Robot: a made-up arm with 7 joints.
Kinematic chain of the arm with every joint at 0, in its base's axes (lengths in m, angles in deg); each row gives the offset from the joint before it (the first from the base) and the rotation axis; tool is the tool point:
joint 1: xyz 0 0.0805 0 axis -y
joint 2: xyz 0 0.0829 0 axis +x
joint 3: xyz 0 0 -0.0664 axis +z
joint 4: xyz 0 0 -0.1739 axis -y
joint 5: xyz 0 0 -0.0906 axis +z
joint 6: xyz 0 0 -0.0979 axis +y
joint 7: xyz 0 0 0 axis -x
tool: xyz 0 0 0
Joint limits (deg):
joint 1: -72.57..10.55
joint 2: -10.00..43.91
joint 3: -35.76..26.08
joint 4: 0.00..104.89
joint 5: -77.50..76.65
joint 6: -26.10..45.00
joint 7: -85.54..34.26
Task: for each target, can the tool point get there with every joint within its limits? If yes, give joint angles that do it. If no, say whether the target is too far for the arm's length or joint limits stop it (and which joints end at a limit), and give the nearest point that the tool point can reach.
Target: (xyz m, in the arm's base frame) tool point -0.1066 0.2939 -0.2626
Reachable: yes | joints -63.18 25.11 8.39 87.42 -46.28 30.96 12.15
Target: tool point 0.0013 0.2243 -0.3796
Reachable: yes | joints -22.69 5.06 11.41 53.01 42.45 30.41 15.32
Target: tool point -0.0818 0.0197 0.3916
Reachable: no: joint limits stop it (at a limit: joint 1, joint 2, joint 3, joint 4) | nearest point -0.1184 0.0252 -0.1921 | short by 0.585 m
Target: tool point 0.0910 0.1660 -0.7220
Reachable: no: too far | nearest point 0.0536 0.1649 -0.4254 | short by 0.299 m
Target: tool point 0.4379 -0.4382 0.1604
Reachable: no: too far | nearest point 0.1765 0.0252 -0.1405 | short by 0.611 m
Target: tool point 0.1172 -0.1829 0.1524
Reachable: no: joint limits stop it (at a limit: joint 1, joint 2, joint 3, joint 4) | nearest point 0.1765 0.0252 -0.1405 | short by 0.364 m
